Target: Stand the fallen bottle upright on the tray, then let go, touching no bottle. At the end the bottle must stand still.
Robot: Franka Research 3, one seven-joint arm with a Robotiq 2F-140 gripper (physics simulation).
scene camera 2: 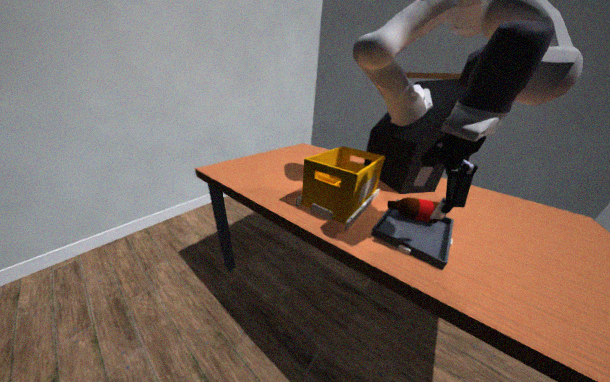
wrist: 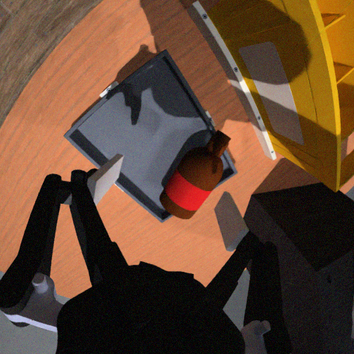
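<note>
The brown bottle with a red label point(scene camera 2: 424, 209) point(wrist: 189, 192) lies on its side across the robot-side end of the dark grey tray point(scene camera 2: 420, 240) point(wrist: 105, 122). In the wrist view its neck points to the upper right, over the tray's rim, and its base is at the tray's lower edge. My gripper point(scene camera 2: 449, 206) point(wrist: 171, 184) is open and empty, near the bottle's base end. In the wrist view one fingertip shows on each side of the bottle. In the scene view a finger partly hides the bottle's base, and I cannot tell the exact gap.
A yellow crate point(scene camera 2: 327, 195) point(wrist: 260, 30) with pale strips along its foot stands beside the tray, on the side the neck points to. The dark robot base point(scene camera 2: 410, 162) point(wrist: 305, 225) is behind the tray. The orange wooden table point(scene camera 2: 525, 250) point(wrist: 40, 160) carries them.
</note>
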